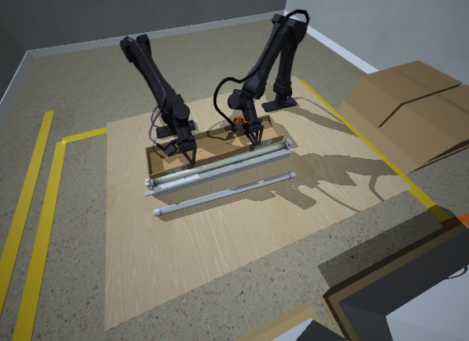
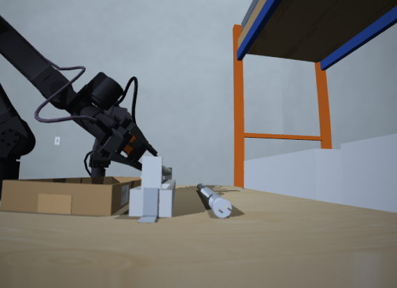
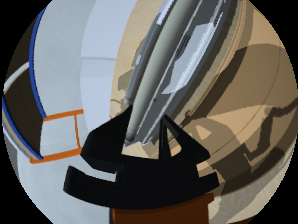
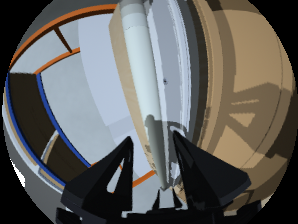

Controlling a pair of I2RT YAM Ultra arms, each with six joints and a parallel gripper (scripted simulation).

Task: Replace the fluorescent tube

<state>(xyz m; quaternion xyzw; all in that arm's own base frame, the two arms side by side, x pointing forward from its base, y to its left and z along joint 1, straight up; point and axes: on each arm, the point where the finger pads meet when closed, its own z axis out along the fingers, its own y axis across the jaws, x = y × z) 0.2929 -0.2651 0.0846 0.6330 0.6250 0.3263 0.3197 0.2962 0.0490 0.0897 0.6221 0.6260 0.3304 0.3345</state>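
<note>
Right now the white fixture is 120 mm to the left of my right hand, 40 mm below it and 30 mm ahead of it. The rest, counted from my right hand: brown carton (130 mm to the left, 110 mm behind, 70 mm below); then LED tube (140 mm ahead, 110 mm to the left, 80 mm below); then old fluorescent tube (120 mm to the left, 30 mm ahead, 20 mm below).
</note>
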